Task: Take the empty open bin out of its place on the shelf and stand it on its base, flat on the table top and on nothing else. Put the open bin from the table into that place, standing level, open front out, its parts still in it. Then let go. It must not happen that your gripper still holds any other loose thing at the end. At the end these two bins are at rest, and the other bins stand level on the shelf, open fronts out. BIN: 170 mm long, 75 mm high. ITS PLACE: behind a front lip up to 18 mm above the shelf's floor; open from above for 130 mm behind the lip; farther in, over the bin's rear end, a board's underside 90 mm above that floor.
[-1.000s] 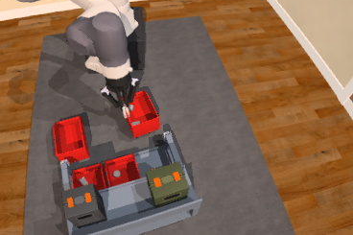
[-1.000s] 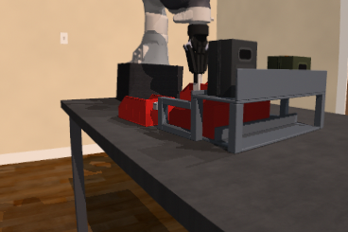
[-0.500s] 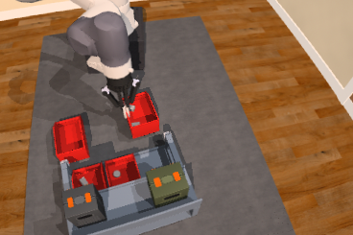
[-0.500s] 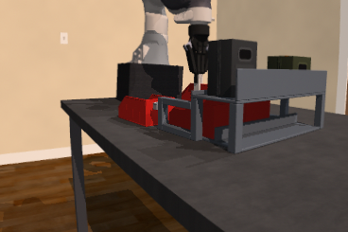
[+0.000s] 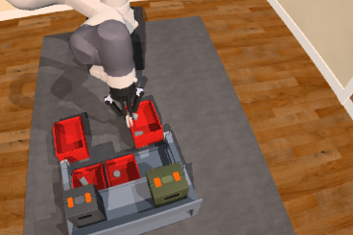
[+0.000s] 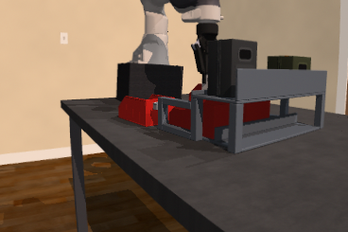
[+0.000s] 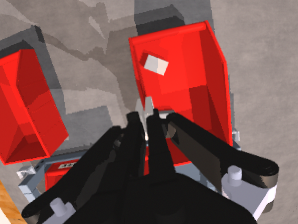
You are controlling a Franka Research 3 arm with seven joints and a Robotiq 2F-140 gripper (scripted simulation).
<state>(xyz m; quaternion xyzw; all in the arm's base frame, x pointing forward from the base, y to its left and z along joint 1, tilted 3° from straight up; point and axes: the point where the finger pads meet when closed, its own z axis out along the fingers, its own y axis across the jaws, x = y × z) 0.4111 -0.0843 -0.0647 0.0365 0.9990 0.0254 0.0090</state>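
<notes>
Now: hand 90 mm short of the shelf lip, 70 mm to the left of it and 100 mm above it. The rest, counted from my hand: grey box 260 mm ahead, 210 mm to the right, 50 mm above; then olive box 290 mm ahead, 20 mm to the left, 40 mm above.
</notes>
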